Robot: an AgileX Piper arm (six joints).
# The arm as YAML. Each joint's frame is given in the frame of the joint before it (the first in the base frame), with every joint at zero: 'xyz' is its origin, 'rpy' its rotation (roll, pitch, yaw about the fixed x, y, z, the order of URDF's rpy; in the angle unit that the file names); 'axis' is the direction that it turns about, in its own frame. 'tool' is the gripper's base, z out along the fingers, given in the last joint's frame.
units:
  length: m
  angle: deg
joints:
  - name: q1
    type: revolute
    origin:
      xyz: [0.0, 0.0, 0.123]
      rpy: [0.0, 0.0, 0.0]
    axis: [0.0, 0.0, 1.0]
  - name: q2
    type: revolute
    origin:
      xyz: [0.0, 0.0, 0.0]
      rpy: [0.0, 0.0, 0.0]
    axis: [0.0, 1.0, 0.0]
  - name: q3
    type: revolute
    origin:
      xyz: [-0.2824, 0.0, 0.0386]
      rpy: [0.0, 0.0, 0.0]
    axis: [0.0, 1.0, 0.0]
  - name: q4
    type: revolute
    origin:
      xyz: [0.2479, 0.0, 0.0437]
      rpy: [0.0, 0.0, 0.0]
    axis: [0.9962, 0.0, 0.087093]
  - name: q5
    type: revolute
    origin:
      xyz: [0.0, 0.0, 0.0]
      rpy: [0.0, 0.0, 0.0]
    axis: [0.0, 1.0, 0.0]
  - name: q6
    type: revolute
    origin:
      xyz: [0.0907, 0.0, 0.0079]
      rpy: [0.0, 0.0, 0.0]
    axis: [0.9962, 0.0, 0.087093]
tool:
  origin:
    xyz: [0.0, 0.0, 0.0]
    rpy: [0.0, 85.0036, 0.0]
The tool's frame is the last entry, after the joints.
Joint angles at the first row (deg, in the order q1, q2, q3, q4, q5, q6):
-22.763, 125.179, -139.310, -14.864, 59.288, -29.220
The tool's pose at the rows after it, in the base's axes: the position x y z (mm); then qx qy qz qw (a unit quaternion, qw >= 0):
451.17, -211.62, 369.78, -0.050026, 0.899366, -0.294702, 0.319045
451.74, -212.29, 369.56, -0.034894, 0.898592, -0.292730, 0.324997
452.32, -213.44, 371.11, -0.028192, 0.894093, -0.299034, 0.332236
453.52, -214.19, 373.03, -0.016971, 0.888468, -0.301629, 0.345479
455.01, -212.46, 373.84, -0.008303, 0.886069, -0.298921, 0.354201
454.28, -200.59, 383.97, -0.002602, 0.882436, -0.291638, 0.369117
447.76, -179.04, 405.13, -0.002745, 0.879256, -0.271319, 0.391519
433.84, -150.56, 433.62, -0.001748, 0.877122, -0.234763, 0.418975
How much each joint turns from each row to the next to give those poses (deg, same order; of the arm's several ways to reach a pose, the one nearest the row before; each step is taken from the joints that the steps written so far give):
0.000, 1.069, 0.005, -0.464, -0.570, 2.044
0.000, 0.097, -0.005, -0.374, -0.397, 2.045
0.000, -0.002, 0.002, -0.833, -1.052, 1.124
0.000, 0.001, -0.001, -0.469, -1.448, 1.745
0.245, 0.002, -0.003, -0.110, -0.633, 1.489
1.223, -1.204, 0.006, 0.119, 0.226, 1.716
1.864, -2.771, -0.004, 1.884, 1.486, 0.935
2.283, -4.021, -0.001, 3.400, 2.757, 1.255

